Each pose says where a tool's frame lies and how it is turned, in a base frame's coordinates. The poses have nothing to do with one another.
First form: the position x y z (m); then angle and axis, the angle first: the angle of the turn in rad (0 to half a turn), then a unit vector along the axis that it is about.
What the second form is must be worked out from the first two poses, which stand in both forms.
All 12 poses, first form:
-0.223 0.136 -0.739 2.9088 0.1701 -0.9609 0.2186
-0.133 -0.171 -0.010 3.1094 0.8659 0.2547 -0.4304
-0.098 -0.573 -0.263 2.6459 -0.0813 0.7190 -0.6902
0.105 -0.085 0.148 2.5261 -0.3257 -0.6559 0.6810
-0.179 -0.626 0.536 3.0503 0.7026 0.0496 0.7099
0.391 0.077 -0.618 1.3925 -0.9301 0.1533 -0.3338
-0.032 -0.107 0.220 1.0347 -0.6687 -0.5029 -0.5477
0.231 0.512 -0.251 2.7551 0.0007 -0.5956 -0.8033
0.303 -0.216 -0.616 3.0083 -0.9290 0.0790 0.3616
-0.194 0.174 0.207 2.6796 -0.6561 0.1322 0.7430
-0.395 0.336 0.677 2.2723 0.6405 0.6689 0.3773
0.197 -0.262 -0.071 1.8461 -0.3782 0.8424 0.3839
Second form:
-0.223 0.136 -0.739 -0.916 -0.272 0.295 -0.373 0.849 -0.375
-0.133 -0.171 -0.010 0.500 0.427 -0.753 0.455 -0.870 -0.191
-0.098 -0.573 -0.263 -0.867 -0.438 -0.237 0.218 0.092 -0.971
0.105 -0.085 0.148 -0.624 0.781 -0.024 -0.005 -0.035 -0.999
-0.179 -0.626 0.536 -0.011 0.134 0.991 0.005 -0.991 0.134
0.391 0.077 -0.618 0.889 -0.446 0.105 0.211 0.197 -0.957
-0.032 -0.107 0.220 0.730 -0.306 0.612 0.635 0.635 -0.440
0.231 0.512 -0.251 -0.926 -0.304 0.223 0.302 -0.243 0.922
0.303 -0.216 -0.616 0.727 -0.098 -0.679 -0.194 -0.979 -0.067
-0.194 0.174 0.207 -0.079 0.167 -0.983 -0.496 -0.862 -0.106
-0.395 0.336 0.677 0.030 0.993 -0.113 0.417 0.091 0.904
0.197 -0.262 -0.071 -0.090 -0.036 -0.995 -0.775 0.631 0.047

